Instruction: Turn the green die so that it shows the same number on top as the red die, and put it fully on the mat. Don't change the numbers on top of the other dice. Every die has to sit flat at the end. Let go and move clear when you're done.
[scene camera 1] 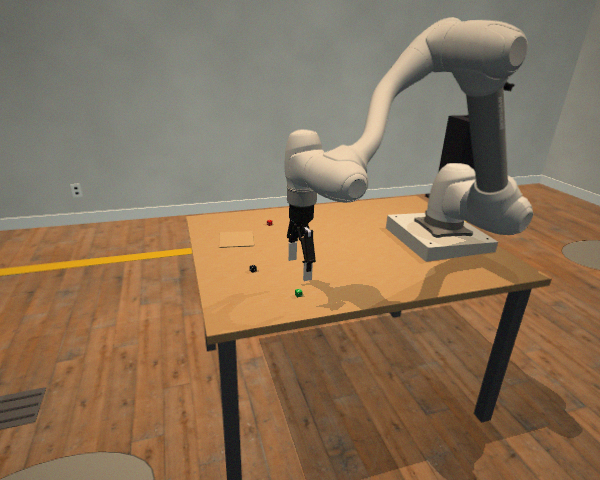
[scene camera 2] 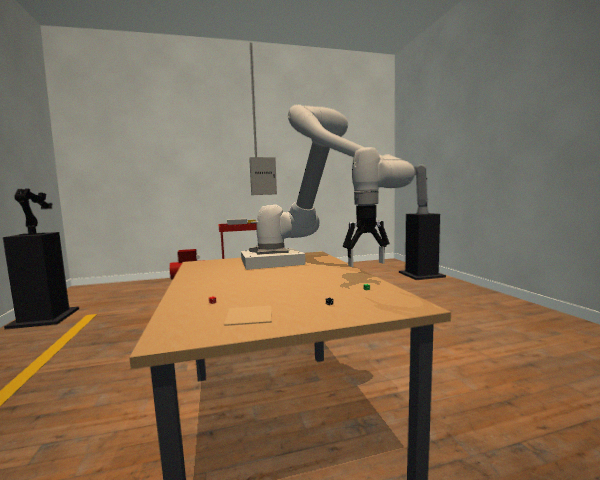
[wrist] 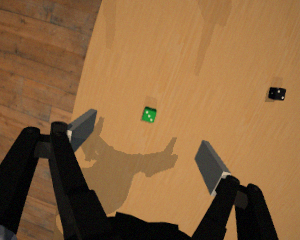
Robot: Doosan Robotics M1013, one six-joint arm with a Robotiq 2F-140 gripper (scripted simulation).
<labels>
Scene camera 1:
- my gripper: 299,269
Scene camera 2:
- my gripper: 366,264
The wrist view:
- my gripper: 148,135
</labels>
